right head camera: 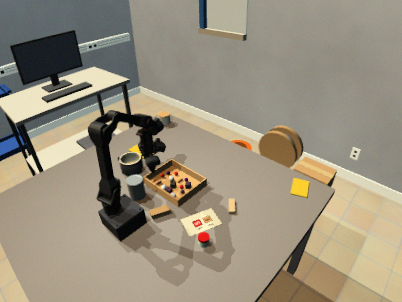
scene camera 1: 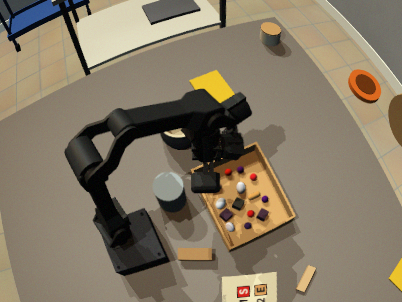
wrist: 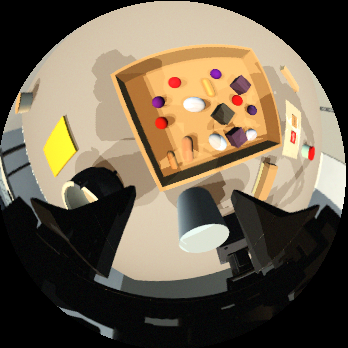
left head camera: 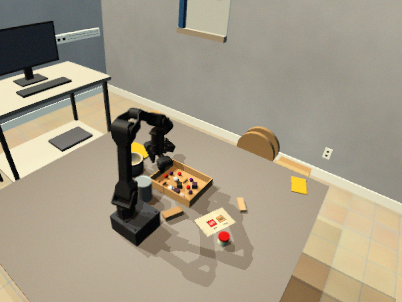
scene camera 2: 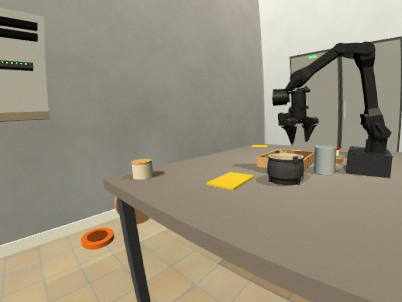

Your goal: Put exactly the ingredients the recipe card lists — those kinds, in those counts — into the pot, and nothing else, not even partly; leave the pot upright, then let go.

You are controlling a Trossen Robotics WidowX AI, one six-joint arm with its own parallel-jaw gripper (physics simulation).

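Seen in the pictures: gripper, fingertip midpoint: (right head camera: 150, 167) (scene camera 1: 205, 168) (wrist: 186, 192) (left head camera: 157, 168) (scene camera 2: 299, 142); arm's base, link origin: (right head camera: 113, 210) (scene camera 1: 119, 235) (wrist: 236, 254) (left head camera: 126, 214) (scene camera 2: 375, 152).
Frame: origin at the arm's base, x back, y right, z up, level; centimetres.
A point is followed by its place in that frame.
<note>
My gripper (scene camera 2: 299, 142) @[z 3.0, x -27.2, y -8.3 cm] (wrist: 186, 192) @[z 3.0, x -27.2, y -8.3 cm] is open and empty, above the table between the pot and the tray. The dark pot (right head camera: 131, 164) @[z 0.3, x -23.9, y -20.7 cm] (scene camera 2: 285, 170) @[z -3.0, x -24.4, y -31.5 cm] (wrist: 100, 182) @[z -2.3, x -29.4, y -20.6 cm] stands upright; the arm partly hides it in scene camera 1. The wooden tray (scene camera 1: 276, 180) @[z -3.6, x -44.6, y -0.3 cm] (wrist: 200, 48) @[z -4.1, x -44.4, y 0.8 cm] holds three red balls, three purple balls, three white egg shapes, a dark cube (wrist: 223, 114) @[z -5.0, x -32.7, y 0.4 cm], two purplish cubes, a yellow stick (wrist: 208, 87) @[z -6.1, x -37.5, y 0.0 cm] and two orange-brown sticks. The recipe card (left head camera: 205, 223) @[z -8.0, x -22.7, y 23.6 cm] (scene camera 1: 250, 280) @[z -8.0, x -27.7, y 23.2 cm] shows a red S square with 1 and an orange E square with 2; its edge is cut off in scene camera 1.
A grey cylinder (scene camera 1: 169, 192) @[z 1.9, x -16.9, y -6.2 cm] (scene camera 2: 325, 160) @[z -2.6, x -16.2, y -11.7 cm] stands between the arm base and the tray. Wooden blocks (scene camera 1: 195, 254) @[z -5.1, x -16.9, y 10.2 cm] (scene camera 1: 306, 279) @[z -6.5, x -41.9, y 30.8 cm] and a red-lidded jar (left head camera: 224, 238) @[z -3.8, x -18.0, y 35.6 cm] are near the card. A yellow pad (scene camera 2: 230, 180) @[z -7.3, x -40.8, y -38.2 cm] lies by the pot; a lidded tin (scene camera 1: 270, 34) @[z -1.5, x -70.5, y -50.7 cm] stands near the far corner.
</note>
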